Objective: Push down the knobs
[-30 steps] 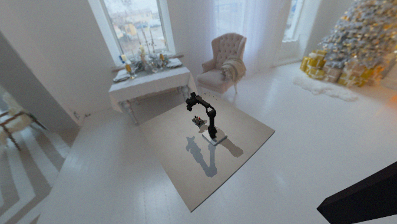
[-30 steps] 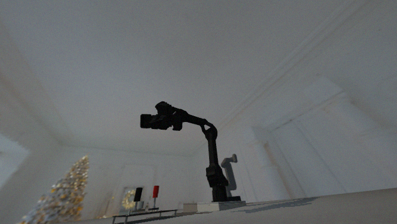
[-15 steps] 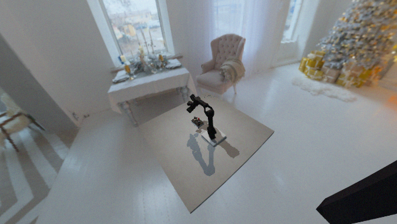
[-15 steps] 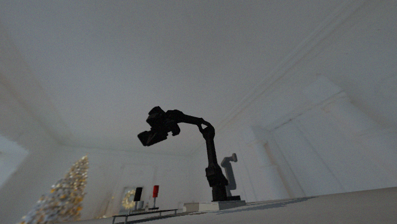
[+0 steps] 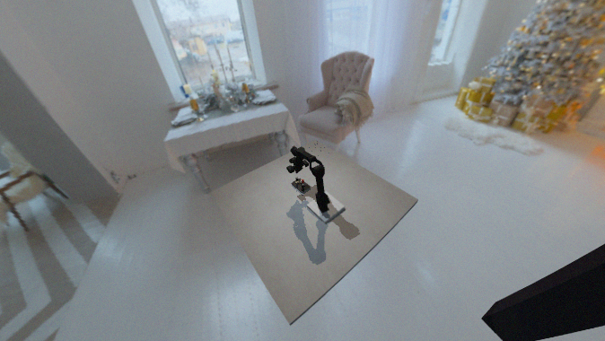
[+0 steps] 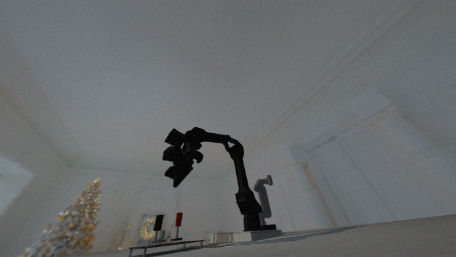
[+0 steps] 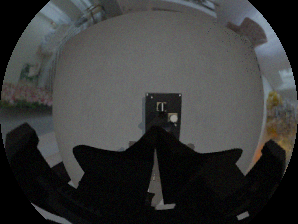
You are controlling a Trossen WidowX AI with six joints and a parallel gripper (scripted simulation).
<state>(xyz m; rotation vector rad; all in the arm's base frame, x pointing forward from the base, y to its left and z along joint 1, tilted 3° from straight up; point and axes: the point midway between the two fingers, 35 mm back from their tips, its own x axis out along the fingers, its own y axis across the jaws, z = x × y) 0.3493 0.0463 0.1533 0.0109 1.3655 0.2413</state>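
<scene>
Now: the red knob 4 cm behind my gripper tip, 3 cm to the right of it and 8 cm below it. From my gripper tip the other things lie so: black knob 3 cm ahead, 9 cm below.
</scene>
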